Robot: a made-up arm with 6 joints.
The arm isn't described. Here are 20 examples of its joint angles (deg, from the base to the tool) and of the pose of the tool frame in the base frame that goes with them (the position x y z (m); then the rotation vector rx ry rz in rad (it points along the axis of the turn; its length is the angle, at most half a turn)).
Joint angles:
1: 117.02 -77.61 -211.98 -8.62 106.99 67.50
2: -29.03 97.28 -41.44 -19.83 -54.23 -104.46
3: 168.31 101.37 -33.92 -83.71 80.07 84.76
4: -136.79 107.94 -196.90 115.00 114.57 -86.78
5: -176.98 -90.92 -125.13 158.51 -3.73 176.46
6: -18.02 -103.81 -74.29 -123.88 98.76 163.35
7: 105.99 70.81 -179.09 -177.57 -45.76 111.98
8: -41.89 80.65 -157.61 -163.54 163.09 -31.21
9: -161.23 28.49 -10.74 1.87 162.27 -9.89
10: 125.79 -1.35 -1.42 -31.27 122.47 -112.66
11: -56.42 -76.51 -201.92 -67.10 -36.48 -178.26
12: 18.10 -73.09 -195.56 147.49 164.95 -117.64
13: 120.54 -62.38 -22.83 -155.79 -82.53 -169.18
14: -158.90 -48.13 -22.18 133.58 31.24 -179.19
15: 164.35 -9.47 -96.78 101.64 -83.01 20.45
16: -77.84 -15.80 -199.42 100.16 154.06 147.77
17: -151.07 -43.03 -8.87 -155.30 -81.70 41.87
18: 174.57 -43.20 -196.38 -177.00 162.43 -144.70
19: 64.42 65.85 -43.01 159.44 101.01 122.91
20: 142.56 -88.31 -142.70 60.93 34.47 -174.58
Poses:
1: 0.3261 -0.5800 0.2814 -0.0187 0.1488 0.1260
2: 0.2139 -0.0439 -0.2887 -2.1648 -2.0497 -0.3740
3: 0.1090 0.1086 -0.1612 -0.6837 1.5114 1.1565
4: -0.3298 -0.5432 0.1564 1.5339 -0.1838 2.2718
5: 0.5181 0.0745 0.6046 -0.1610 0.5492 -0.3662
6: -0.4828 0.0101 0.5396 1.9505 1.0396 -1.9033
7: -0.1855 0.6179 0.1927 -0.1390 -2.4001 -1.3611
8: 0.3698 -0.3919 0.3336 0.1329 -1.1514 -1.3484
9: -0.0511 -0.0229 0.2741 0.0097 0.0021 0.1239
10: 0.1000 0.0318 0.1721 -0.8993 0.9444 -2.0891
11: -0.1909 0.5974 0.1144 -0.3785 -2.4455 -1.7119
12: -0.4593 -0.0628 0.1258 -1.5382 1.0693 -0.7059
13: -0.0245 -0.0926 0.2644 -1.7106 -2.3158 0.5317
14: -0.2626 -0.0835 0.3066 1.0328 -1.1183 0.0131
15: -0.1278 0.2040 0.5693 -1.6219 0.6518 0.4189
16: 0.1200 0.2537 0.5955 -1.4202 2.3323 -0.8775
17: 0.0973 -0.0262 0.2510 2.8899 -0.5917 0.9917
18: 0.4357 -0.0330 0.3340 -0.7914 -2.2842 0.1983
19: 0.1056 0.3604 -0.1897 -0.8396 -1.9810 -1.7054
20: 0.5833 -0.4333 0.4849 0.0301 1.0667 -2.6918
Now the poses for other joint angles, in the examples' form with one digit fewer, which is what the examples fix.
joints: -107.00 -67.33 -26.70 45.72 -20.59 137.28
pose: -0.145 -0.070 0.551 1.320 0.639 -1.719
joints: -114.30 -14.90 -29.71 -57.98 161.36 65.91
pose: -0.162 -0.025 0.342 -0.320 -1.335 -2.543
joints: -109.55 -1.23 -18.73 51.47 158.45 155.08
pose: 0.096 -0.119 0.291 0.658 0.696 2.835
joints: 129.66 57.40 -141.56 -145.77 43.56 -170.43
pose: -0.489 0.606 0.319 -0.950 -0.480 -0.429
